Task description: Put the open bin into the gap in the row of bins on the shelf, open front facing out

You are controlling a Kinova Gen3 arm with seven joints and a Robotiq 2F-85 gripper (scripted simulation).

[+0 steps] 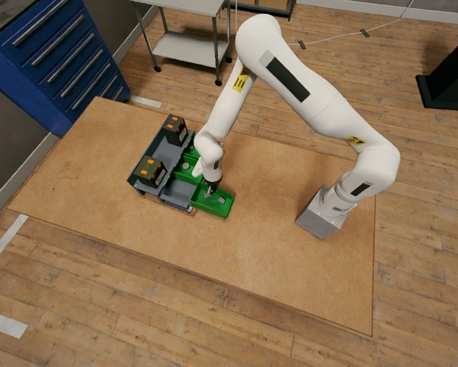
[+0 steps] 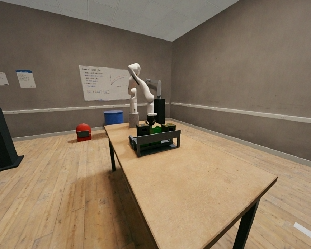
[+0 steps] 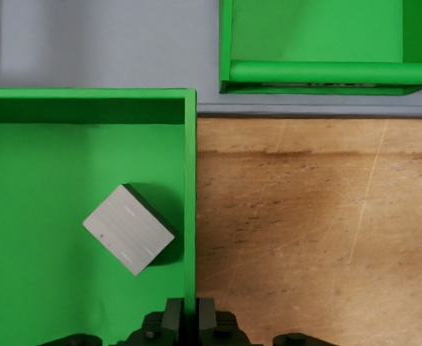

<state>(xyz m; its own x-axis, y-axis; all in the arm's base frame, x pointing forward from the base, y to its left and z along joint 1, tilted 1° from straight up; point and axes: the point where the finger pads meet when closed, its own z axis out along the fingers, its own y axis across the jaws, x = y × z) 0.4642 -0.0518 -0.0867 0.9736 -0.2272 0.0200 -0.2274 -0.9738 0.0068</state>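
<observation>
The grey part lies 40 mm ahead of my hand, 20 mm to the left of it and 60 mm below it. Round my hand: grey shelf (190 mm ahead, 110 mm to the right, 40 mm below).
</observation>
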